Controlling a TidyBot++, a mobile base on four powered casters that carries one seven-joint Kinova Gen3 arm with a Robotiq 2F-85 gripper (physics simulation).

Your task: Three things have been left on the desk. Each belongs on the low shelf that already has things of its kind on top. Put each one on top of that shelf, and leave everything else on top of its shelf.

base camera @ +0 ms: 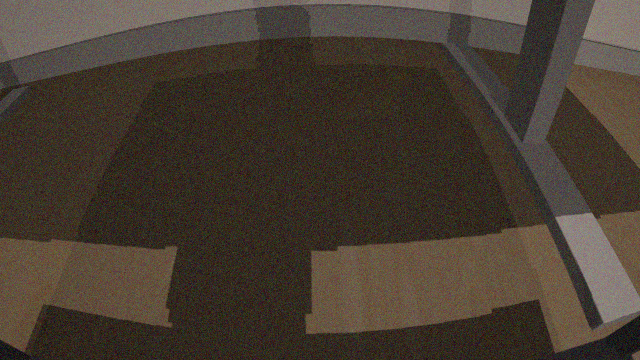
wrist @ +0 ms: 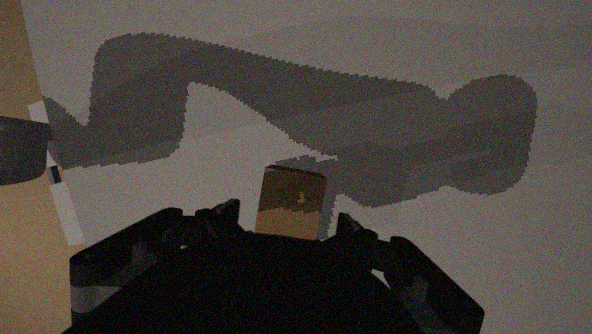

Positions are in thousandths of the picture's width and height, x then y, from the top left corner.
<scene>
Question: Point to a brown block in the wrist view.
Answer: At 492,597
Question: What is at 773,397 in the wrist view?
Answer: A grey desk.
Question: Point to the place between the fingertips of my gripper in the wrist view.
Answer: At 487,651
</scene>
